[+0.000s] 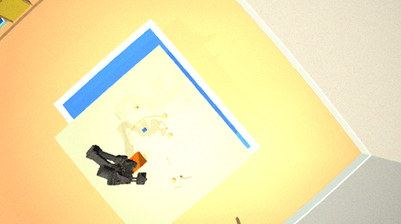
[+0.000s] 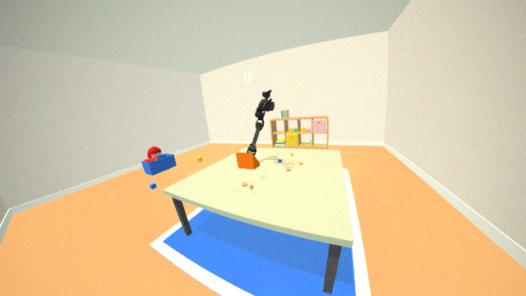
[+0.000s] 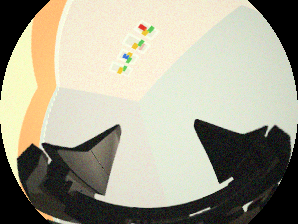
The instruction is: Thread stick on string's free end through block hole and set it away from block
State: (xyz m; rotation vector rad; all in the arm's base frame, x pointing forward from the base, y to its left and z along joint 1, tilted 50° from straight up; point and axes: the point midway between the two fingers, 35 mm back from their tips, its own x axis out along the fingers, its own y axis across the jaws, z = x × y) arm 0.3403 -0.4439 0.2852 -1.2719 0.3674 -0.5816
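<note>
Right now my gripper tip is 620 mm above the blue block, 250 mm to the right of it and 80 mm past it. From my gripper tip the other things lie so: yellow cube 610 mm below, 440 mm to the left, 10 mm behind.
</note>
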